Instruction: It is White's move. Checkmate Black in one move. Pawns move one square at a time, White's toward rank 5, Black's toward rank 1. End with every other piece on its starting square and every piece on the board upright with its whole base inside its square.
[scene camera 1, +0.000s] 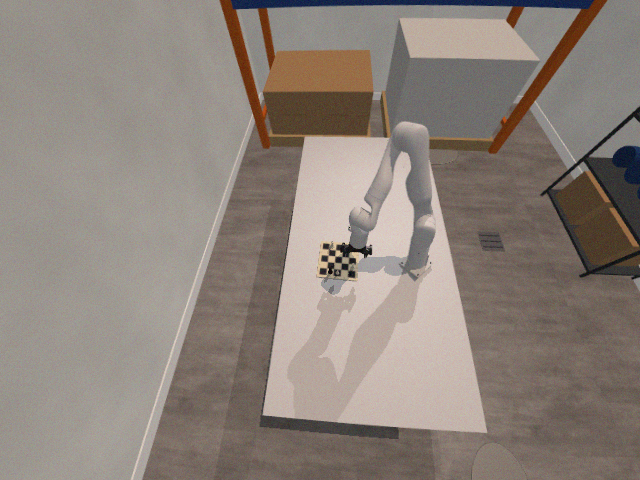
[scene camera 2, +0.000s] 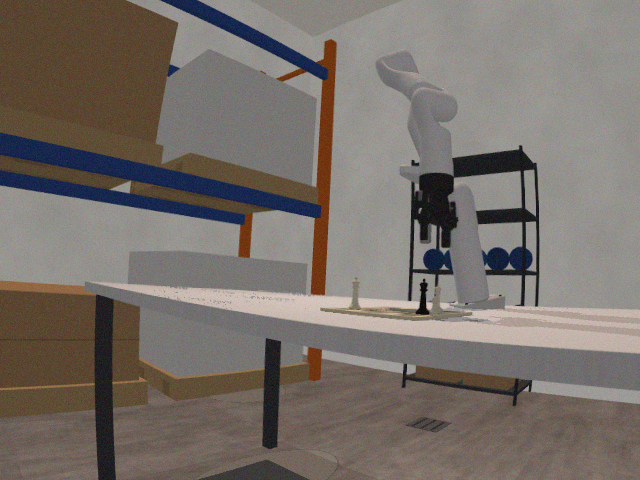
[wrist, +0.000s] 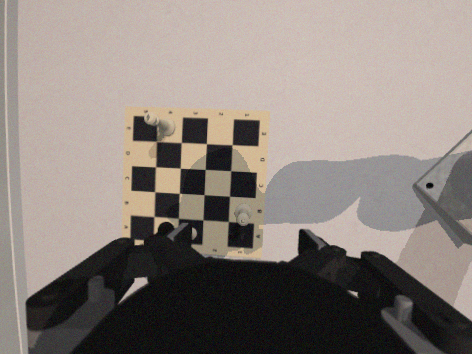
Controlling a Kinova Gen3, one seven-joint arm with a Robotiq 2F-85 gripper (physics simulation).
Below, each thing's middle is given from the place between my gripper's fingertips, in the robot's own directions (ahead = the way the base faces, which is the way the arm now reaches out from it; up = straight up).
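Relative to the chessboard (scene camera 1: 328, 257), my gripper is visible 140 mm above, 50 mm to the left of it and 70 mm short of it.
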